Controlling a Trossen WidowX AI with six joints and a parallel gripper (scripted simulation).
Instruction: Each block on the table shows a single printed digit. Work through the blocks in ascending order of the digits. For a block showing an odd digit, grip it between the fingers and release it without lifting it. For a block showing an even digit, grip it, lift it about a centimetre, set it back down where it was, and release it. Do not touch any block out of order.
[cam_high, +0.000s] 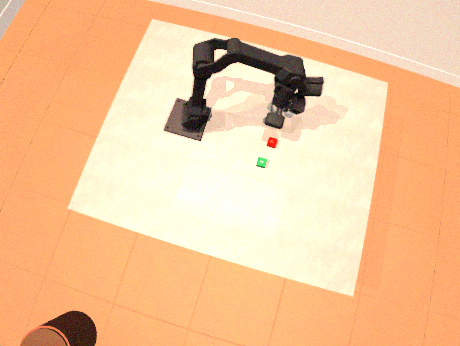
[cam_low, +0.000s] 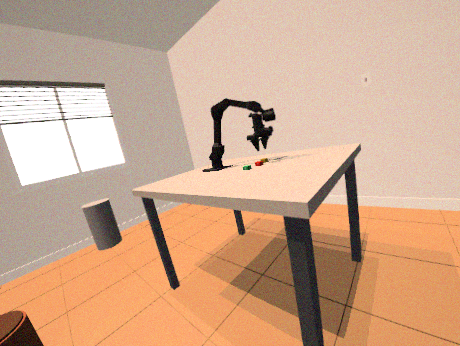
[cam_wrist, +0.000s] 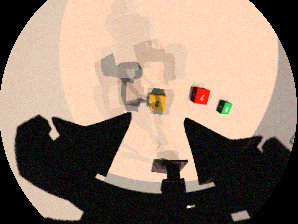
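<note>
My gripper tip is 30 mm past the green block, 180 mm to the left of it and 60 mm above it. From my gripper tip the other things lie so: yellow block 60 mm below; red block 10 mm ahead, 90 mm to the right, 60 mm below.
</note>
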